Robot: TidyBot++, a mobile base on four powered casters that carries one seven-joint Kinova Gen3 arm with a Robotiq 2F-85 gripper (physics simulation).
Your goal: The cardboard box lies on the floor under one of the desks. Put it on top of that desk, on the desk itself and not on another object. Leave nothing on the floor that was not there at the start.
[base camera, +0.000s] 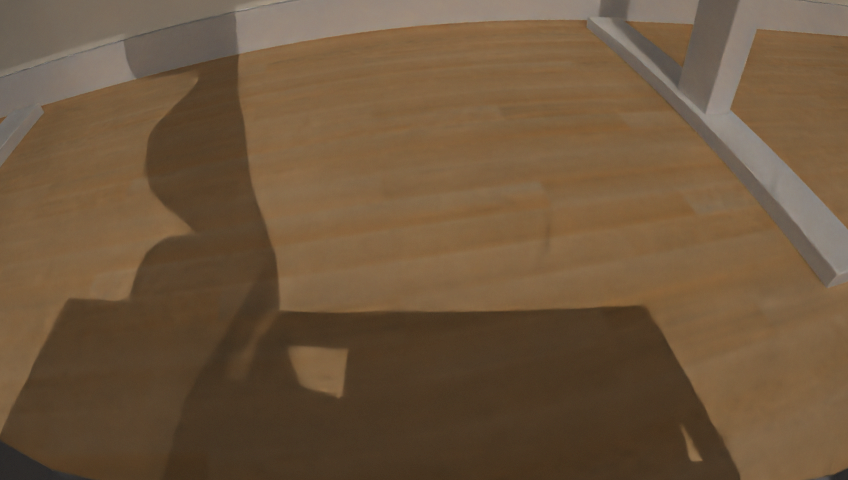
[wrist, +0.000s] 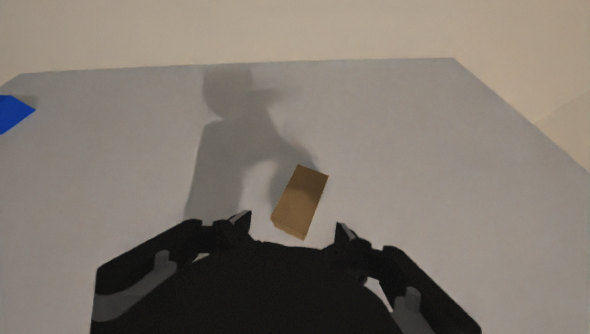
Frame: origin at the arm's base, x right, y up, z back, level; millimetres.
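Where they show: gripper, fingertip midpoint: (wrist: 292, 226).
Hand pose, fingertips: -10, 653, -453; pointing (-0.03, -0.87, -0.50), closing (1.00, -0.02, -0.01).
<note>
Each offset is from my fingertips to the top centre of the thing, as dx, dy, dz. "spot": to the spot under its first point. Level surfaces: height alone.
The brown cardboard box @[+5, -39, -48] (wrist: 301, 201) lies on the grey desk top @[dy -99] (wrist: 425, 150) in the wrist view, turned at a slant, with desk surface around it. My gripper (wrist: 292, 226) is open and stands above the desk, apart from the box. The box shows beyond and between the two spread fingertips, with nothing held. The box does not show in the base camera view. There, a white desk leg @[spot: +400, -948, -230] (base camera: 714, 65) with its long foot @[spot: +440, -1024, -85] (base camera: 767, 172) stands on the wooden floor @[dy -1049] (base camera: 416, 178) at the right.
A blue object @[spot: -741, -84, -178] (wrist: 14, 114) lies on the desk at the left edge of the wrist view. The wall (wrist: 250, 30) runs behind the desk. In the base camera view another white foot @[spot: -813, -1025, -286] (base camera: 17, 127) shows at the far left, and a white baseboard (base camera: 357, 23) runs along the back.
</note>
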